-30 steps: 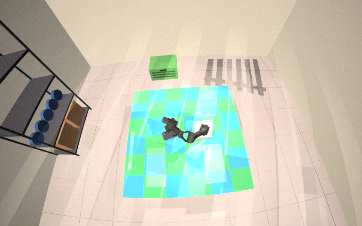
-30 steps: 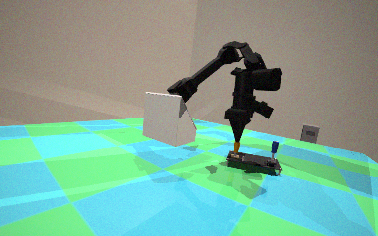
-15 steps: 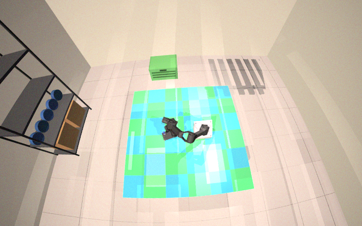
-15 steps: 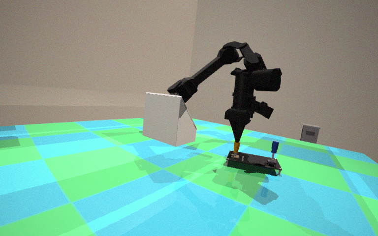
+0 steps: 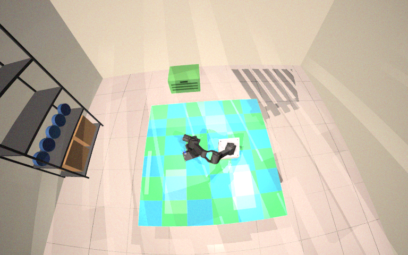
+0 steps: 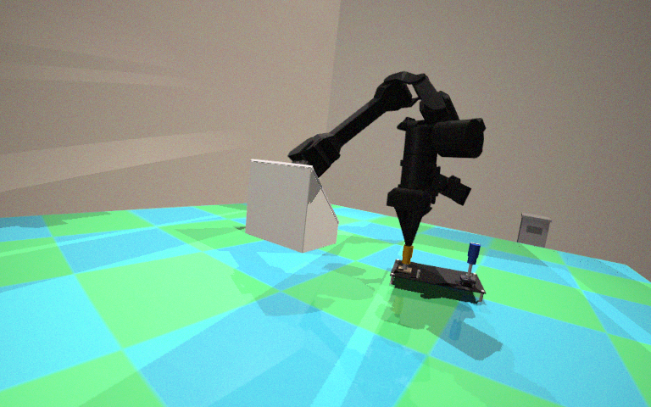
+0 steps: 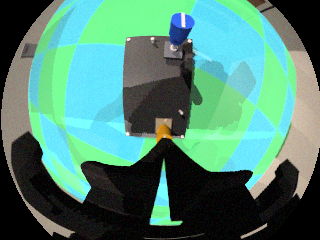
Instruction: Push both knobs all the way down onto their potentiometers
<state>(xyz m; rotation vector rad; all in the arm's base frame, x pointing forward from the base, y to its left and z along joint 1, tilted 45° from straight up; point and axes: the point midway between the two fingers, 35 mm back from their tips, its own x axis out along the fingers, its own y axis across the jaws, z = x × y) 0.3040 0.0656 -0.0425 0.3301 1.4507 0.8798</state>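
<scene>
Right now the orange knob is 10 mm below my gripper tip. Round my gripper tip: blue knob (100 mm ahead, 40 mm to the left, 10 mm above).
</scene>
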